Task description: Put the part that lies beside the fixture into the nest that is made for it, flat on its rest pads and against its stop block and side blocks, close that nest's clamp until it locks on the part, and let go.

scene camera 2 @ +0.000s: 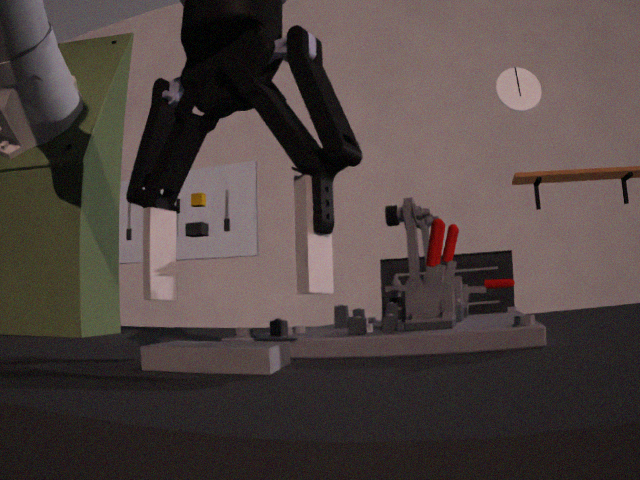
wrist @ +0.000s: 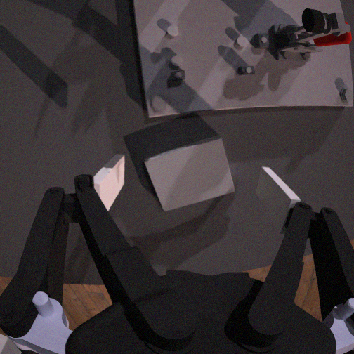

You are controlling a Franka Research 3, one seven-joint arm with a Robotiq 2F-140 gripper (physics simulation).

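The part (scene camera 2: 206,358) (wrist: 192,175), a pale grey block with a dark side or shaded area in the wrist view, lies on the table beside the near edge of the fixture (scene camera 2: 465,342) (wrist: 300,95). My gripper (scene camera 2: 240,295) (wrist: 192,174) is wide open and empty; its pale pads are above the part, with a gap below them in the scene view. Small pads and dark blocks stand on the fixture, among them a block (scene camera 2: 278,327) (wrist: 177,75). A clamp (scene camera 2: 421,299) (wrist: 292,44) with red handles has its arm raised. Which nest fits the part is unclear.
A red horizontal handle (scene camera 2: 498,283) projects at the clamp's right. A dark panel (scene camera 2: 496,299) stands behind the fixture. A green slanted body (scene camera 2: 100,232) stands at the left. A tool board (scene camera 2: 242,206), a clock (scene camera 2: 518,88) and a shelf (scene camera 2: 573,175) are on the wall.
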